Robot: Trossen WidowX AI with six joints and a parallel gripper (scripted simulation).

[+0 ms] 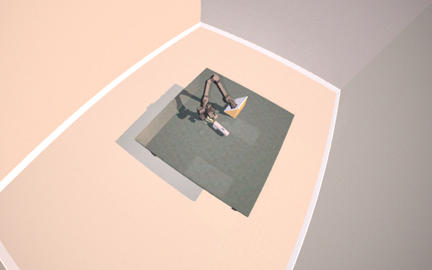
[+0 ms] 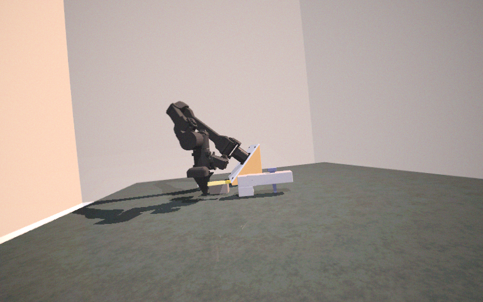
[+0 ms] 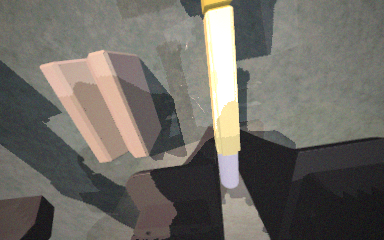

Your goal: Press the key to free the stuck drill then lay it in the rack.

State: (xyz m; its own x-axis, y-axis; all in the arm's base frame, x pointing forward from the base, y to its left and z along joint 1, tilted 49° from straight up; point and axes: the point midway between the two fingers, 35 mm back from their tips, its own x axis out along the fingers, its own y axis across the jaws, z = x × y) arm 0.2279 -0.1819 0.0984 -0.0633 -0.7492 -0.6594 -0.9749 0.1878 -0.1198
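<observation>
Now: gripper tip 40 mm to the right of the drill, 30 mm below it and 10 mm short of it. Also, from my gripper tip: key (230 mm to the left, 50 mm ahead, 40 mm above); rack (60 mm behind, 50 mm to the left); housing block (200 mm to the left, 40 mm ahead, 30 mm above).
</observation>
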